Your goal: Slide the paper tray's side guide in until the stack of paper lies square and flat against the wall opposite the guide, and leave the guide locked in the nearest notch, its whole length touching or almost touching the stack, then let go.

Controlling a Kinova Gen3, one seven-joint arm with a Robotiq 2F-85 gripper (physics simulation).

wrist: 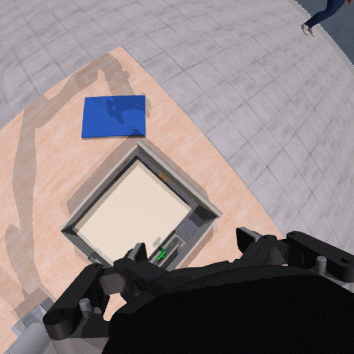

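Pixels of known places: gripper, fingertip midpoint: [191, 245]; arm's base, link origin: [40, 333].
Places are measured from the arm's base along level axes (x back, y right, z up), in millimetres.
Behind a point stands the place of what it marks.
The grey paper tray [181, 181] @(x -637, y -198, z 39 mm) lies on the table, turned cornerwise in the wrist view. A cream stack of paper [132, 210] @(x -484, y -196, z -14 mm) lies flat in it. A dark strip shows along the stack's upper-left edge; I cannot tell whether it is a gap or the wall's inner face. The side guide [173, 246] @(x -531, y -56, z 19 mm) is at the lower-right side, with a green tab [161, 255] @(x -492, y -55, z 26 mm); its lower end is hidden by my left finger. I cannot tell whether it touches the stack. My gripper [191, 245] @(x -555, y -149, z 318 mm) is open and empty, high above the tray's lower-right side.
A blue flat sheet or panel [114, 117] @(x -571, y -488, z -47 mm) lies on the wooden table [45, 165] @(x -295, y -462, z -55 mm) beyond the tray's top corner. A small orange mark [163, 176] @(x -613, y -237, z -36 mm) is on the tray's upper-right inner wall. The table's edge runs down the right; a person's legs [325, 14] show at the top right.
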